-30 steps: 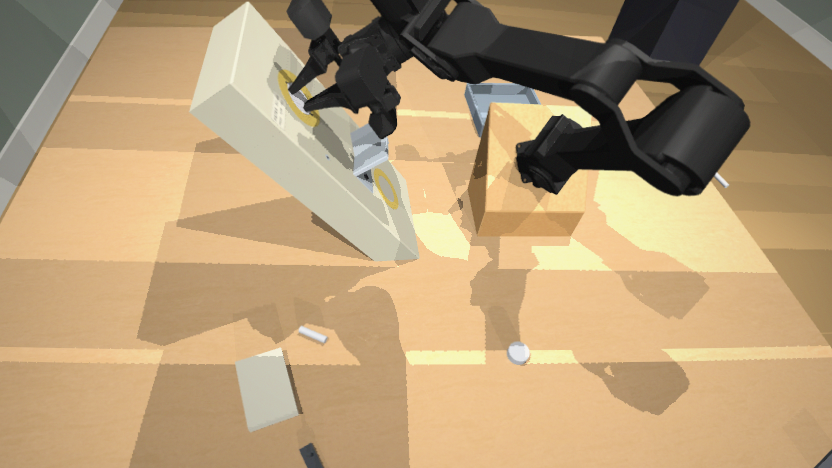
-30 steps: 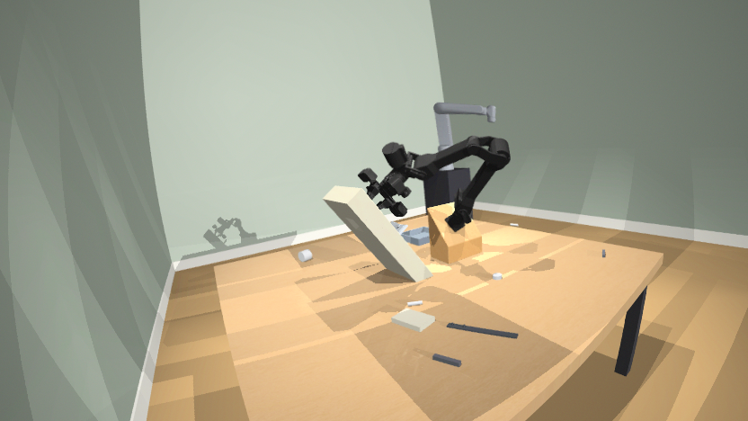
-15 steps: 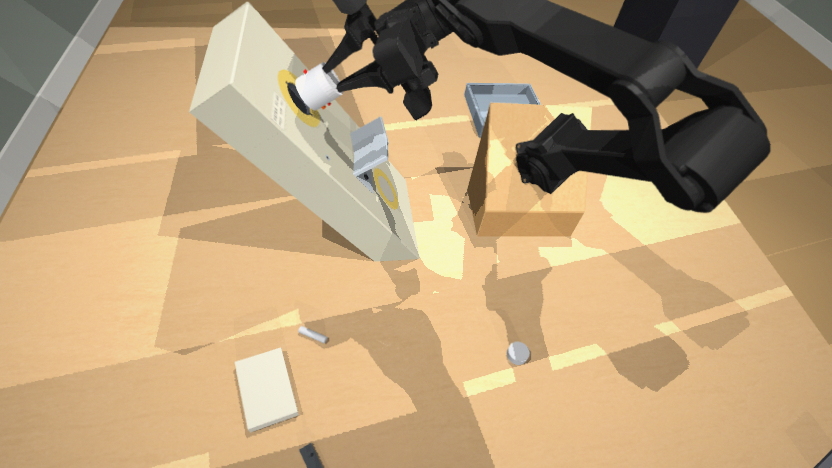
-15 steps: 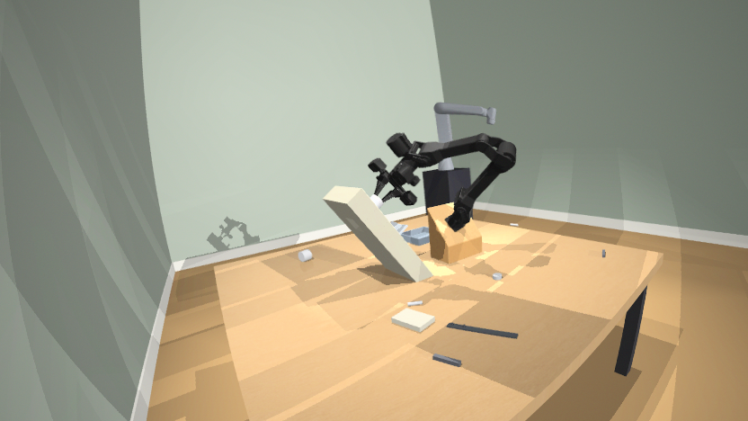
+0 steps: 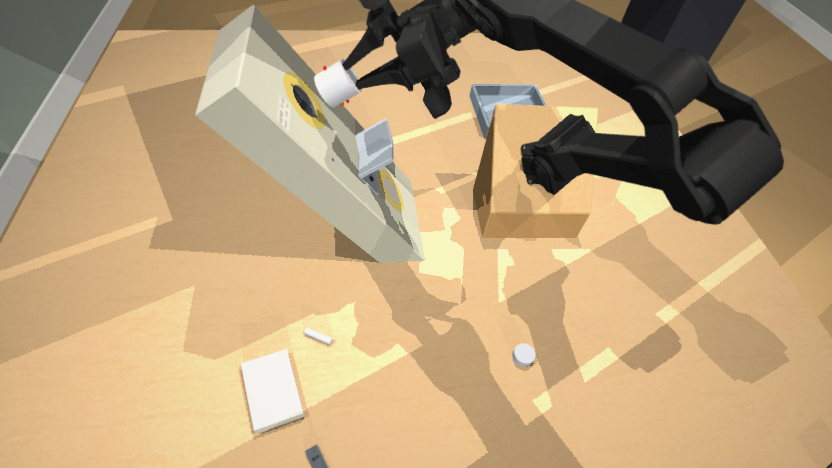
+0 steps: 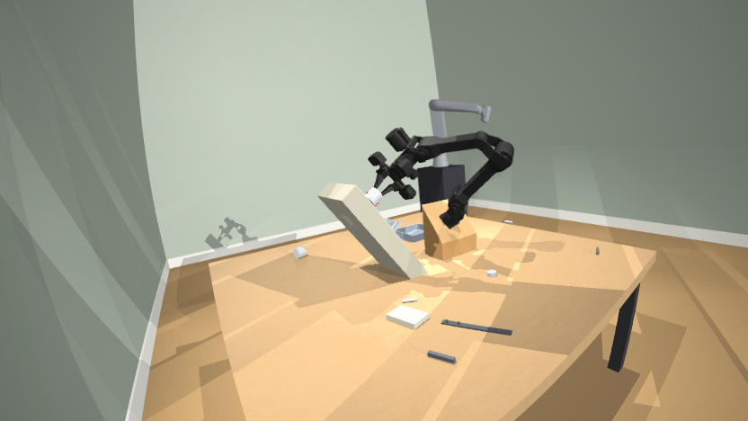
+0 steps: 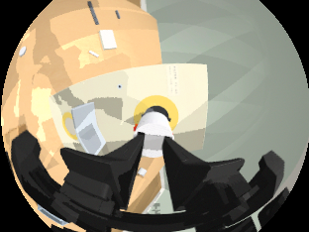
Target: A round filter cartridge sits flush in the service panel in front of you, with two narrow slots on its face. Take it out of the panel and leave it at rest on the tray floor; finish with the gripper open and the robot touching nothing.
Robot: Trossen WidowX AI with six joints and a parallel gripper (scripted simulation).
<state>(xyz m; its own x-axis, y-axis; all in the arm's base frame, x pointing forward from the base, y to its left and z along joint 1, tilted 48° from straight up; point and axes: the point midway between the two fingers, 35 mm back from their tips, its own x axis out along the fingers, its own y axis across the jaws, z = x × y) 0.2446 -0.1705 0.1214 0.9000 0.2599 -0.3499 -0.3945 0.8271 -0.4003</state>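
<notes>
My gripper tip is 30 mm past the grey bracket and 130 mm above it. From my gripper tip the other things lie so: cream service panel 20 mm ahead, 110 mm below; round grey filter cartridge 10 mm ahead, 10 mm below; blue-grey tray 380 mm behind, 250 mm to the right, 260 mm below.
</notes>
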